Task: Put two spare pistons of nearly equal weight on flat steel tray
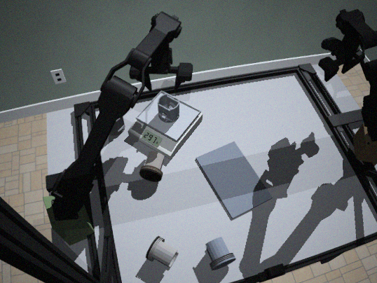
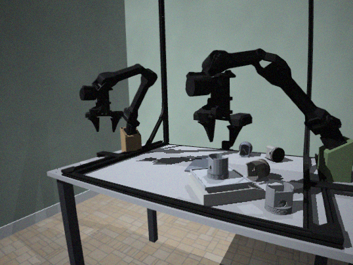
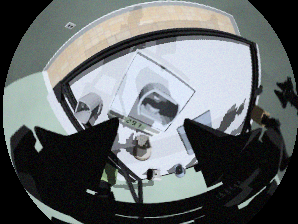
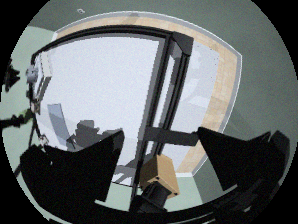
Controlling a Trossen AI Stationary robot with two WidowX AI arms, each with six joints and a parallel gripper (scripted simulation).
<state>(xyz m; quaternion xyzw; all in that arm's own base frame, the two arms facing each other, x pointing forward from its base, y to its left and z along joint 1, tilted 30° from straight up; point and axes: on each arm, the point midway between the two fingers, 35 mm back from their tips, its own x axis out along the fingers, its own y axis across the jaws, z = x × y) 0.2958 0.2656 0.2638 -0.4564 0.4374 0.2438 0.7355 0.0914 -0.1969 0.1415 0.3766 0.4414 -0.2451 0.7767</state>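
Right now my left hand is 150 mm above the white scale, 10 mm to the left of it and 10 mm past it. Also, from my left hand: flat steel tray 280 mm behind, 200 mm below, 160 mm to the right.
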